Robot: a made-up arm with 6 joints.
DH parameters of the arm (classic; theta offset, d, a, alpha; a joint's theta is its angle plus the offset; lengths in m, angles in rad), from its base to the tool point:
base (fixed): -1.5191 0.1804 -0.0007 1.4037
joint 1: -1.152 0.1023 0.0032 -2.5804
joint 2: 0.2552 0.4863 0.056 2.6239
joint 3: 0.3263 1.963 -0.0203 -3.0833
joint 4: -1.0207 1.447 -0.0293 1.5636
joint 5: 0 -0.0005 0.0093 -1.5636
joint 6: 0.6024 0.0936 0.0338 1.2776
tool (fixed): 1.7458 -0.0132 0 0
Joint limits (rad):
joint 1: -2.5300..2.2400
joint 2: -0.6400..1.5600
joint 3: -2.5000..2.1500
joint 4: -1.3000..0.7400
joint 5: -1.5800..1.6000
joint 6: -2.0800..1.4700
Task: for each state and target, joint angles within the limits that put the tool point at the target. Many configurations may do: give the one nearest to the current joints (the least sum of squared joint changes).
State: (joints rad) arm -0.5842 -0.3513 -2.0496 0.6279 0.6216 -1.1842
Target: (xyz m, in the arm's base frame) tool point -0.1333 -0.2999 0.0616
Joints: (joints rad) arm -0.5965 -0.4953 -2.0957 0.6475 0.6319 -1.2100
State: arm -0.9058 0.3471 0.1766 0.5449 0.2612 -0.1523
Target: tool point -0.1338 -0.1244 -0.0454
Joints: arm -1.1489 0.1805 0.2292 0.5786 0.2860 -0.0952
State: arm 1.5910 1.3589 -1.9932 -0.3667 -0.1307 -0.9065
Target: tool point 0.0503 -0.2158 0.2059
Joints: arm 1.5990 1.1239 -2.3272 -0.2640 -0.2032 -0.7972
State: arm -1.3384 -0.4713 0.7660 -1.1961 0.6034 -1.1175
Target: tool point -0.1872 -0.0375 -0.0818
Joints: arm -1.7066 -0.3447 0.7035 -1.2867 1.3145 -1.1413
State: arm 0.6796 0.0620 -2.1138 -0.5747 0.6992 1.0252
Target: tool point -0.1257 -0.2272 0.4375
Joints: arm 0.7161 -0.1028 -2.1935 0.1158 1.1854 1.2946
